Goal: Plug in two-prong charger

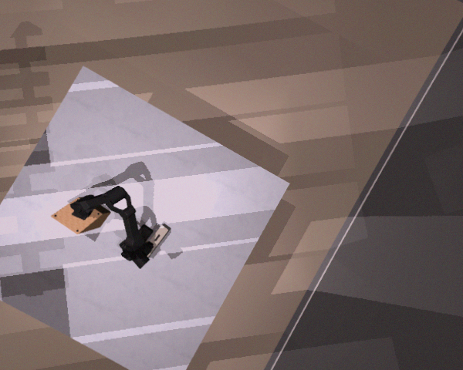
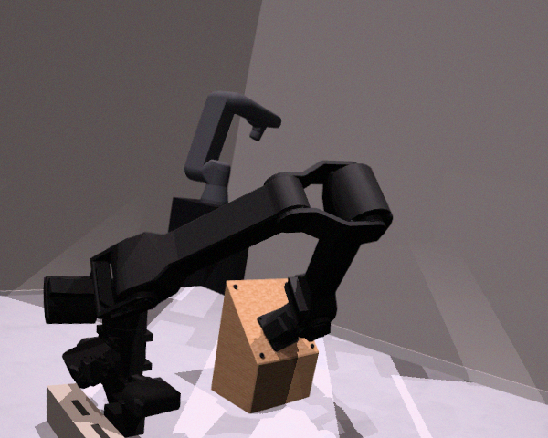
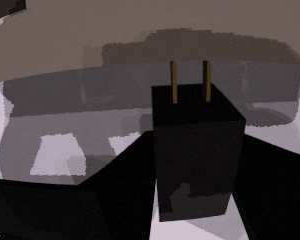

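Now: the two-prong charger 20 mm ahead of my gripper tip and 10 mm above it.
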